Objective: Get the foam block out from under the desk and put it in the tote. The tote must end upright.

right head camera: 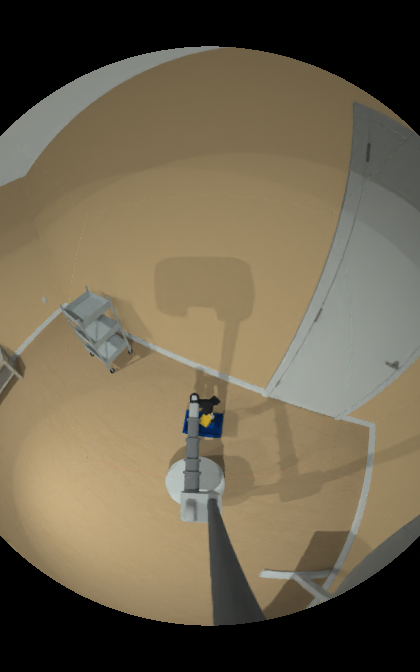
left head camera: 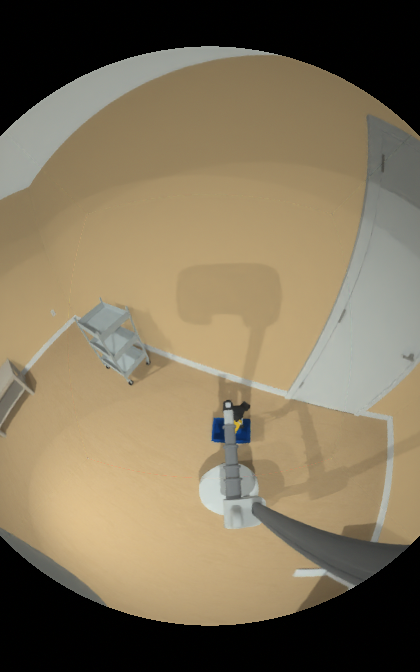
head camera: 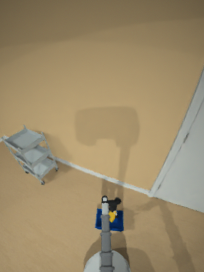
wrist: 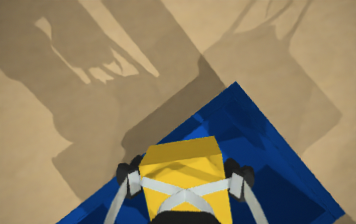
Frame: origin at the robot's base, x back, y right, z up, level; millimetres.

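Where they show: gripper, fingertip midpoint: (left head camera: 235, 422) (head camera: 113, 213) (wrist: 185, 170).
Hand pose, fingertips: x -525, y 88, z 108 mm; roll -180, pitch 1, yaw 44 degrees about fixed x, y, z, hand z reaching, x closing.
After its pixels a point has its place.
The yellow foam block (head camera: 112, 217) {x -474, y 76, z 147 mm} (left head camera: 237, 426) {x -479, y 93, z 151 mm} (right head camera: 205, 421) (wrist: 184, 150) {x -545, y 106, z 139 mm} is held between the two fingertips of my gripper (wrist: 185, 170) {x -525, y 88, z 108 mm}, which is shut on it. The block hangs above the blue tote (head camera: 119, 228) {x -402, y 156, z -26 mm} (left head camera: 245, 439) {x -403, y 172, z -25 mm} (right head camera: 216, 431) (wrist: 272, 152) {x -456, y 180, z 68 mm}, over its interior in the wrist view. The tote stands upright on the floor. The arm covers part of it in the head views, and the block and gripper hide part of it in the wrist view. The gap between block and tote floor is hard to judge.
A grey three-shelf cart (head camera: 25, 138) {x -1286, y -1086, z 634 mm} (left head camera: 106, 318) {x -1255, y -1024, z 634 mm} (right head camera: 89, 306) stands by the wall at the left. A pale wooden furniture piece (left head camera: 7, 380) {x -565, y -2564, z 421 mm} is at the far left. A door (head camera: 187, 165) {x -690, y 773, z 708 mm} (left head camera: 380, 300) {x -663, y 831, z 1167 mm} (right head camera: 370, 280) is at the right. A white T-shaped leg (right head camera: 280, 574) shows at the bottom right.
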